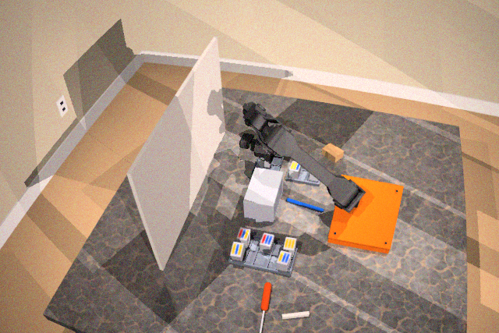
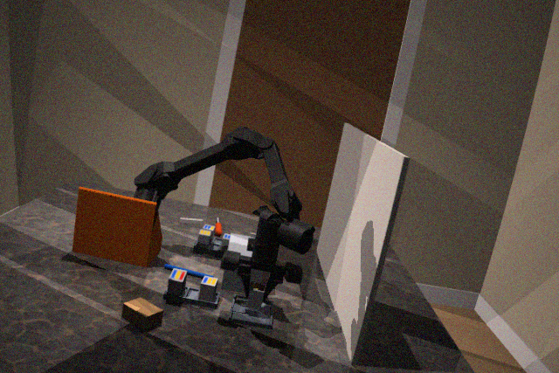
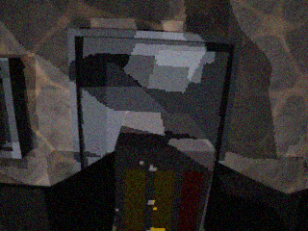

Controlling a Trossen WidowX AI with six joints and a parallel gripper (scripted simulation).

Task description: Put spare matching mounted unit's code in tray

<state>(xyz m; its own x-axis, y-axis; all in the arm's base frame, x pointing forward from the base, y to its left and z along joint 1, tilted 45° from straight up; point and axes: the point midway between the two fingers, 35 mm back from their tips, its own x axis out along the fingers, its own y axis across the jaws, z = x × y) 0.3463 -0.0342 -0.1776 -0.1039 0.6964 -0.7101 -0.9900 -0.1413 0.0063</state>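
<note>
Now: the grey spare 20 mm above my gripper tip. Also, from my gripper tip: rack: 150 mm behind, 30 mm below; then white mounted unit: 190 mm to the left, 60 mm behind, 20 mm above; then shallow grey tray: 30 mm below.
</note>
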